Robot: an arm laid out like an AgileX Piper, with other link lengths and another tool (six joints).
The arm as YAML. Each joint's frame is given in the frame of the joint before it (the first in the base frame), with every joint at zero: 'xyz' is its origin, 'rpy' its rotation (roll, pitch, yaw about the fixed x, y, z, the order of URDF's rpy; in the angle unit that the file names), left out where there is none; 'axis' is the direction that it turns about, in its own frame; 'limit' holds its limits. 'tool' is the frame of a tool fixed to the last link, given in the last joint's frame.
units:
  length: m
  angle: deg
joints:
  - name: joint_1
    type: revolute
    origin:
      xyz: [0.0, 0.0, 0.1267]
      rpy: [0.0, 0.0, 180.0]
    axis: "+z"
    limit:
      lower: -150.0
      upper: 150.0
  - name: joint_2
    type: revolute
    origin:
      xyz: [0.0, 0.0, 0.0]
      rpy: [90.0, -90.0, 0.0]
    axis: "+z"
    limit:
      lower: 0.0
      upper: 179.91
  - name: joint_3
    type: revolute
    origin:
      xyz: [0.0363, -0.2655, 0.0]
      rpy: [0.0, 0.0, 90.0]
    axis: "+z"
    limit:
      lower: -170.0
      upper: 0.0
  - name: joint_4
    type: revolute
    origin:
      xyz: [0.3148, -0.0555, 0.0]
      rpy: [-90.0, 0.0, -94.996]
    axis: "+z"
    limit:
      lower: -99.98
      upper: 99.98
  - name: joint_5
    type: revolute
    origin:
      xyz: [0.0, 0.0, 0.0]
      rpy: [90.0, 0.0, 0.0]
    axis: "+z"
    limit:
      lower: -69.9
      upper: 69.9
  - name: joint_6
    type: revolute
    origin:
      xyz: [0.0, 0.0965, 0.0]
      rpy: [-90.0, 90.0, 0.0]
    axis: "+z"
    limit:
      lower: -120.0
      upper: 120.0
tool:
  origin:
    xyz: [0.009, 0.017, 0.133]
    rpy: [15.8, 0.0, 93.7]
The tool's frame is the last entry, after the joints.
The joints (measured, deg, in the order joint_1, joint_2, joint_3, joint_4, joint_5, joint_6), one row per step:
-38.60, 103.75, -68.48, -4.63, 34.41, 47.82
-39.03, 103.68, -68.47, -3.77, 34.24, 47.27
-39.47, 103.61, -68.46, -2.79, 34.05, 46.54
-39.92, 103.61, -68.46, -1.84, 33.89, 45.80
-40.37, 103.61, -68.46, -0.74, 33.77, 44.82
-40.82, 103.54, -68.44, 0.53, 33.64, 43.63
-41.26, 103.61, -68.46, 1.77, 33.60, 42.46
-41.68, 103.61, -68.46, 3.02, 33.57, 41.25
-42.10, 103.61, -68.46, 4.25, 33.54, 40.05
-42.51, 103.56, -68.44, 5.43, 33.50, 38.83
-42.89, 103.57, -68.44, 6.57, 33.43, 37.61
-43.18, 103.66, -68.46, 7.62, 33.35, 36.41
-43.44, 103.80, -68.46, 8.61, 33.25, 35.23
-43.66, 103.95, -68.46, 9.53, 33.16, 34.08
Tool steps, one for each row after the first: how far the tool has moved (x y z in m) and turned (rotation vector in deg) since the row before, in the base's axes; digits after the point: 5 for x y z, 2 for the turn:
-0.00048, -0.00153, 0.00068, 0.27, -0.48, -0.36
-0.00033, -0.00147, 0.00073, 0.27, -0.51, -0.27
-0.00057, -0.00152, 0.00021, 0.29, -0.43, -0.26
-0.00050, -0.00123, 0.00018, 0.33, -0.42, -0.12
-0.00023, -0.00102, 0.00069, 0.32, -0.51, -0.02
-0.00046, -0.00083, -0.00029, 0.42, -0.37, -0.01
-0.00034, -0.00070, 0.00019, 0.37, -0.40, 0.04
-0.00035, -0.00078, 0.00023, 0.35, -0.41, 0.04
-0.00036, -0.00085, 0.00056, 0.27, -0.41, 0.09
-0.00016, -0.00086, 0.00027, 0.23, -0.39, 0.13
0.00019, -0.00050, -0.00024, 0.21, -0.32, 0.24
0.00015, -0.00035, -0.00074, 0.20, -0.26, 0.28
0.00022, -0.00020, -0.00084, 0.17, -0.21, 0.33

